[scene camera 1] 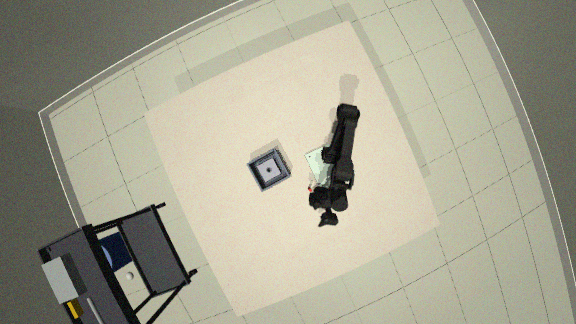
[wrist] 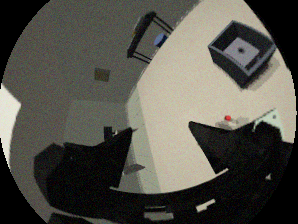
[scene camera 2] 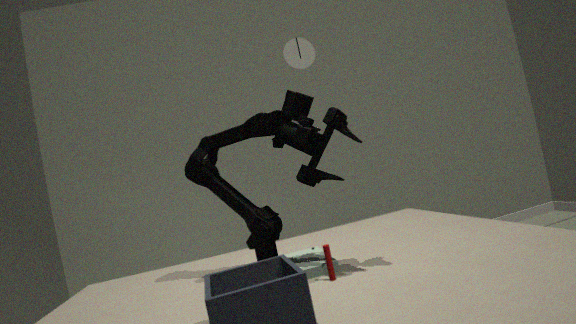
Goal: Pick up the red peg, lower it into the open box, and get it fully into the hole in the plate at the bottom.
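Visible: a dark-blue box and my gripper. The wrist view also shows the gripper.
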